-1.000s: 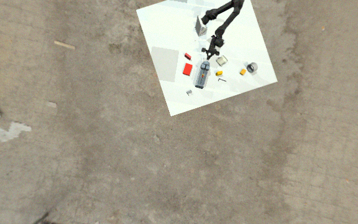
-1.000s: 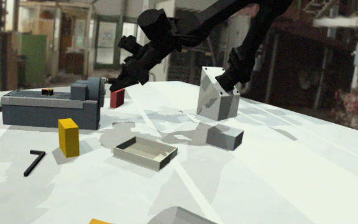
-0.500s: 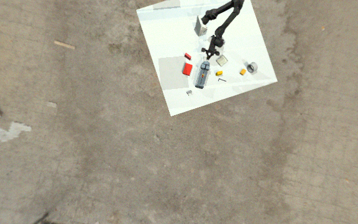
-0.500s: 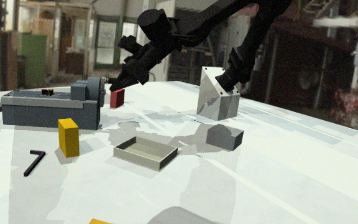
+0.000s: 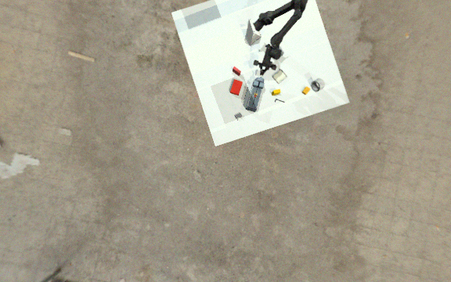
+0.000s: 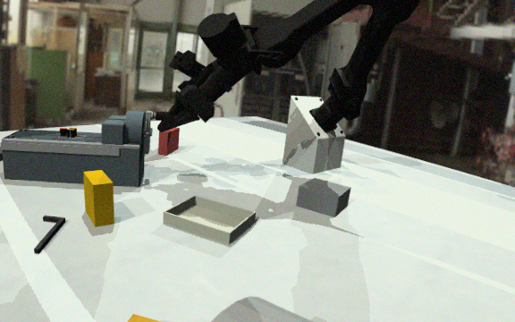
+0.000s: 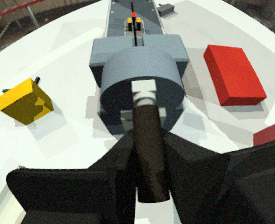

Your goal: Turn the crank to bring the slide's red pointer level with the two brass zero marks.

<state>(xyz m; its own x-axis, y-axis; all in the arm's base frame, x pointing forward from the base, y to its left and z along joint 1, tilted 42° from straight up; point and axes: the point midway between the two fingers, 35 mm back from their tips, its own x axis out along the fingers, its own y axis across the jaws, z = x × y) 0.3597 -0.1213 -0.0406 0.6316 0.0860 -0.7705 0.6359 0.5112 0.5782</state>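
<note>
The dark crank handle is 20 mm above my gripper tip, 10 mm to the left of it and 10 mm behind it. The rest, counted from my gripper tip: red pointer: 140 mm ahead, 120 mm to the right, 10 mm below; then shallow grey tray: 190 mm to the left, 90 mm below, 50 mm ahead; then yellow block: 170 mm ahead, 80 mm to the left, 70 mm below.
</note>
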